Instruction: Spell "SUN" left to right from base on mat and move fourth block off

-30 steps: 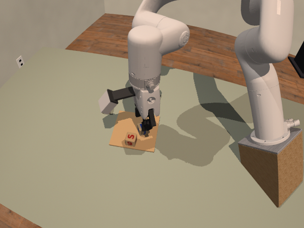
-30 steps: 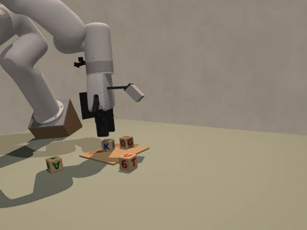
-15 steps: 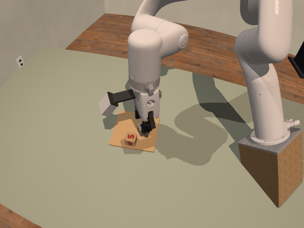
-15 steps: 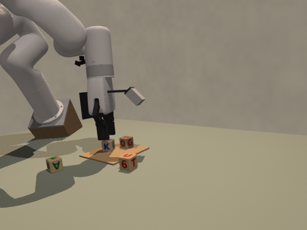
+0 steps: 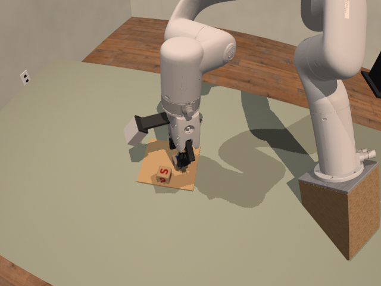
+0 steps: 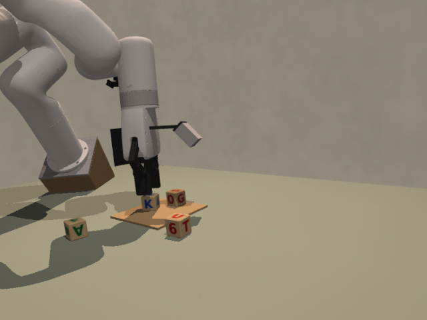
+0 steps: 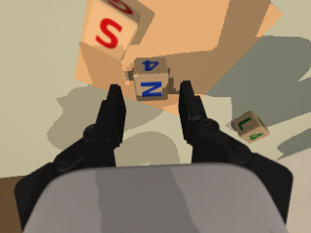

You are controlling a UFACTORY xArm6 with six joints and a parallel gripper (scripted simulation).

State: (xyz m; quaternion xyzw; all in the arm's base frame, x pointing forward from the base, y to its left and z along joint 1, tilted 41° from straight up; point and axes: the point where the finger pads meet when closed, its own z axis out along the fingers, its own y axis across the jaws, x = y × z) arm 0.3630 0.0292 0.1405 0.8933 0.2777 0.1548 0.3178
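Now: hand 4 cm above the N block. From my hand the other things lie so: U block (14 cm ahead, 8 cm to the right, 4 cm below); tan mat (3 cm ahead, 6 cm below); S block (3 cm ahead, 4 cm to the left, 4 cm below).
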